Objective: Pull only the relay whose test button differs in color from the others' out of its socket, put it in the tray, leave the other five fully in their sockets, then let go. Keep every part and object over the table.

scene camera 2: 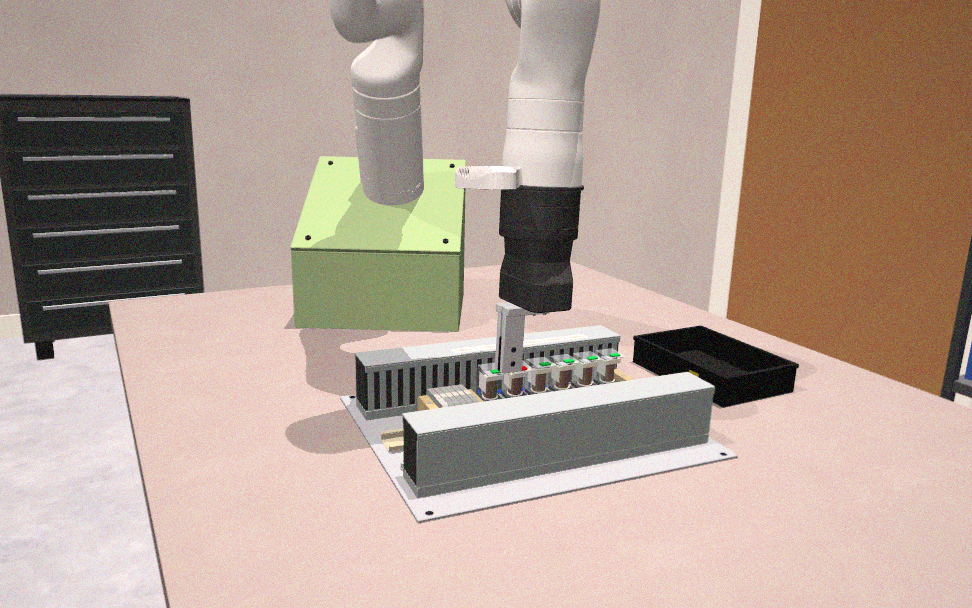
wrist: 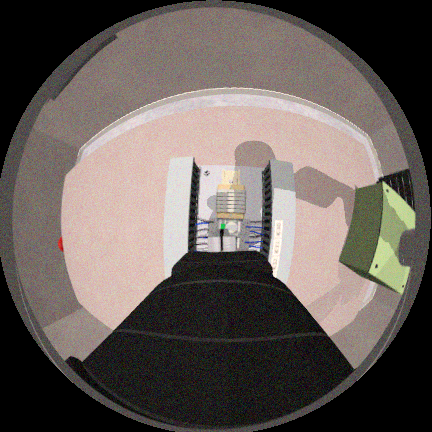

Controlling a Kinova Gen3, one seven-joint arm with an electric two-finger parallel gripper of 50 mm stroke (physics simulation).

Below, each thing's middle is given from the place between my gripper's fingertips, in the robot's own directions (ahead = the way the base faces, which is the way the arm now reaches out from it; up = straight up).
The panel plate (scene camera 2: 465,501) is 70 mm below my hand and 30 mm to the left of it.
